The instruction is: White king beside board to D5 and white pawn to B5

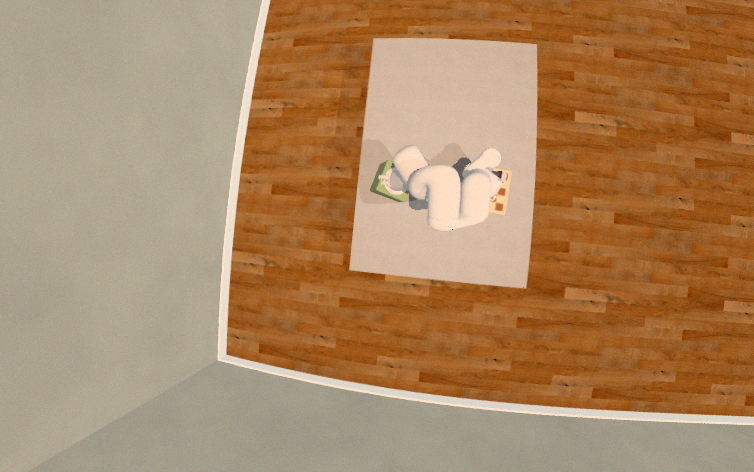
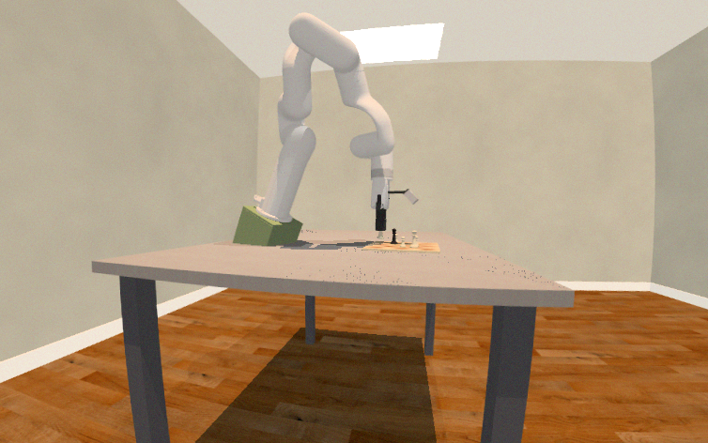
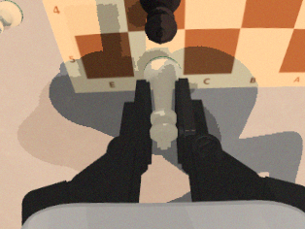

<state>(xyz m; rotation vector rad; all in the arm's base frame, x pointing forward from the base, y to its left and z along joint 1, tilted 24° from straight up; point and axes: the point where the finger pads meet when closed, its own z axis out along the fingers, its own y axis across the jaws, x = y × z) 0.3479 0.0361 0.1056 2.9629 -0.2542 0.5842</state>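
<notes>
Now: the black piece 40 mm below my hand, 40 mm ahead of it and 10 mm to the right of it. Round my hand: chessboard 70 mm below, 70 mm ahead, 50 mm to the right; then white king 20 mm below.
</notes>
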